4 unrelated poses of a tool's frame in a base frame.
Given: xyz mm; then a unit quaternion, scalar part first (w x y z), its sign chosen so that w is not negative.
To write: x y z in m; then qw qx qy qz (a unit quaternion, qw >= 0). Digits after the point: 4 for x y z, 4 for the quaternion.
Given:
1: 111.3 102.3 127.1 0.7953 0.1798 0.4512 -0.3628
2: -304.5 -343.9 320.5 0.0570 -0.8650 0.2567 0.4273
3: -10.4 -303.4 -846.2 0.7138 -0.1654 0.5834 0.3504
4: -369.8 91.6 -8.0 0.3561 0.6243 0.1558 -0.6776
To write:
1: 0.1113 0.1023 0.1271 0.7953 0.1798 0.4512 -0.3628
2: -0.3045 -0.3439 0.3205 0.0570 -0.8650 0.2567 0.4273
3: -0.0104 -0.3034 -0.8462 0.7138 -0.1654 0.5834 0.3504
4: -0.3698 0.0916 -0.0080 0.3561 0.6243 0.1558 -0.6776
